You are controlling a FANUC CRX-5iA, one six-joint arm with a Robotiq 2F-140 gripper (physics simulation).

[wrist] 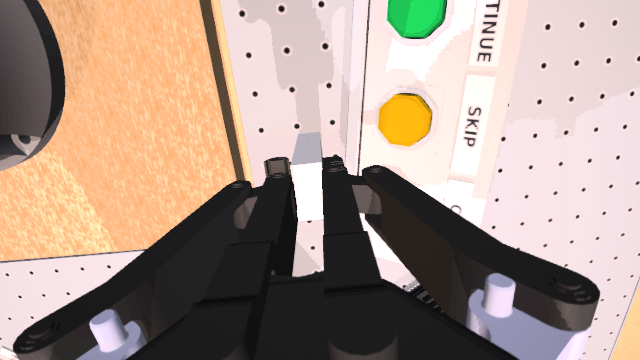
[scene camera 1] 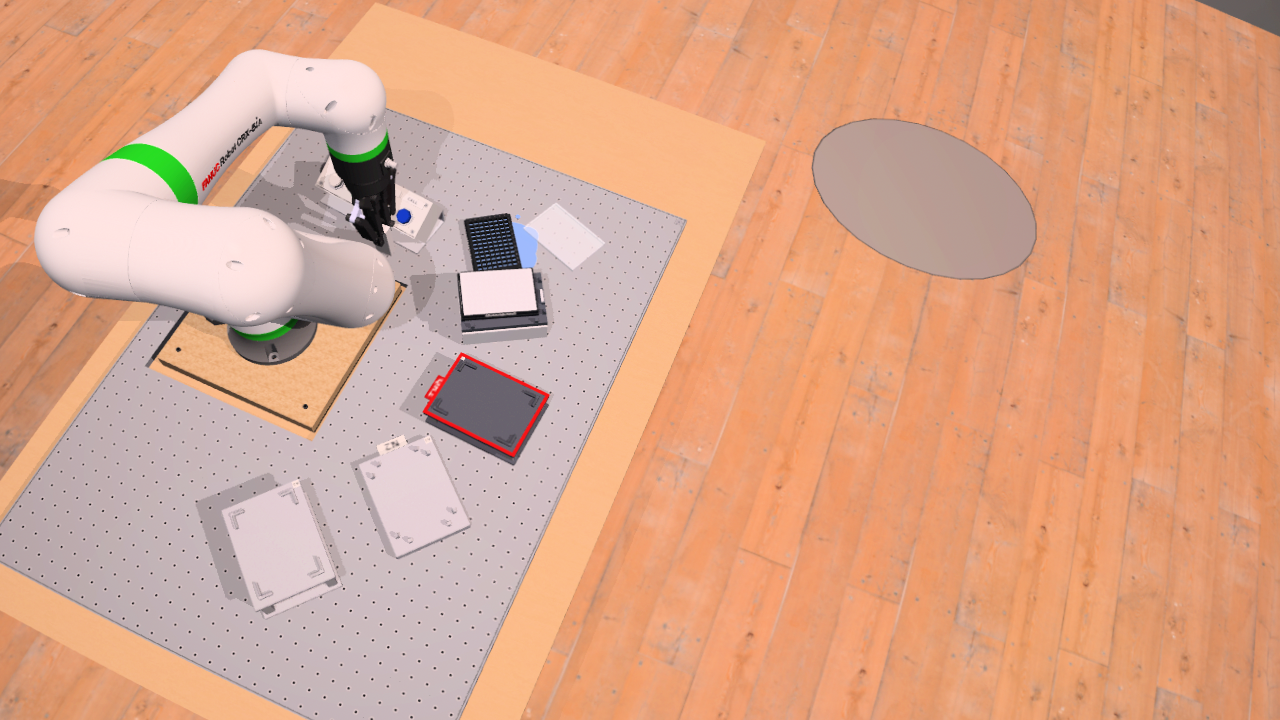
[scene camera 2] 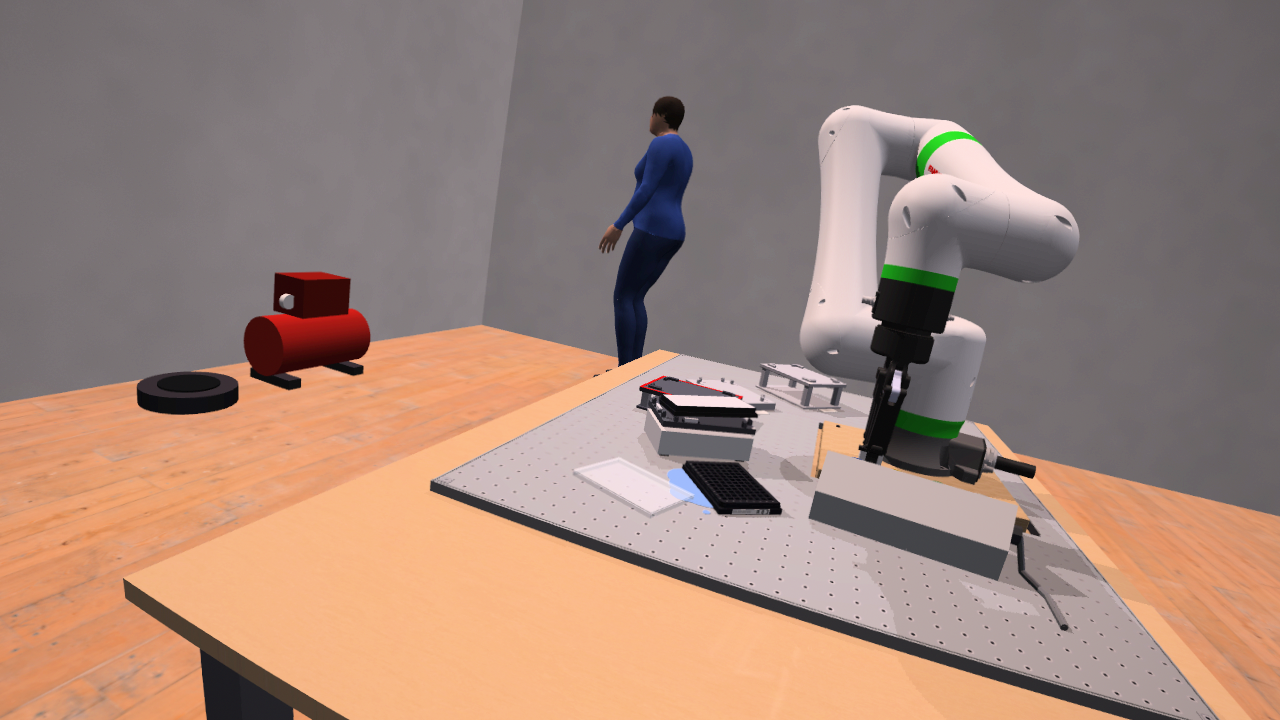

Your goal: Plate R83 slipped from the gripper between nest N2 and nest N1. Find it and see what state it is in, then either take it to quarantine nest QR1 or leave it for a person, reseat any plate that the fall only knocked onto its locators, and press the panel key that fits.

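Frame: origin at the arm's base, x ahead, y left, z up, level; metres.
Seen in the pictures: gripper, between the fingertips: (wrist: 311, 153) (scene camera 1: 386, 250); arm's base, origin of its link: (scene camera 1: 273, 326) (scene camera 2: 911, 459).
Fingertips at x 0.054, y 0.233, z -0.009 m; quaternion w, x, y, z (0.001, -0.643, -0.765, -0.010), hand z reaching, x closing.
Offsets run from my fingertips to a thing's top centre. "pt": to the spot under its first point.
My gripper (scene camera 1: 381, 240) (wrist: 311, 153) is shut and empty, low beside the key panel @[dx -0.064, dy +0.066, dz +0.078 m] (scene camera 1: 425, 211) (scene camera 2: 913, 514); the panel box partly hides its tips in scene camera 2. The wrist view shows a yellow key @[dx -0.038, dy +0.044, dz +0.069 m] (wrist: 405, 120) labelled SKIP and a green key @[dx -0.088, dy +0.042, dz +0.069 m] (wrist: 416, 15); a blue key @[dx +0.012, dy +0.047, dz +0.069 m] (scene camera 1: 403, 215) shows beside the gripper. A black well plate @[dx +0.150, dy +0.117, dz +0.008 m] (scene camera 1: 491, 241) (scene camera 2: 731, 488) lies wells up, lidless, on the board. A blue spill @[dx +0.168, dy +0.147, dz -0.005 m] (scene camera 1: 526, 243) (scene camera 2: 682, 484) lies between it and a clear lid @[dx +0.243, dy +0.209, dz +0.002 m] (scene camera 1: 565, 235) (scene camera 2: 626, 484). A white-topped plate @[dx +0.241, dy +0.008, dz +0.079 m] (scene camera 1: 497, 291) (scene camera 2: 707, 402) sits slightly tilted on a nest @[pt dx +0.223, dy +0.050, dz +0.025 m] (scene camera 2: 702, 440). Plate labels are unreadable.
A red-edged dark nest @[dx +0.334, dy -0.156, dz +0.040 m] (scene camera 1: 486, 404) and two grey nests @[pt dx +0.322, dy -0.341, dz +0.010 m] (scene camera 1: 411, 495) @[pt dx +0.222, dy -0.516, dz +0.052 m] (scene camera 1: 280, 544) stand farther along the board. The robot stands on a wooden base (scene camera 1: 268, 394). A person (scene camera 2: 662, 188) in blue stands beyond the table. A red compressor (scene camera 2: 308, 340) stands on the floor.
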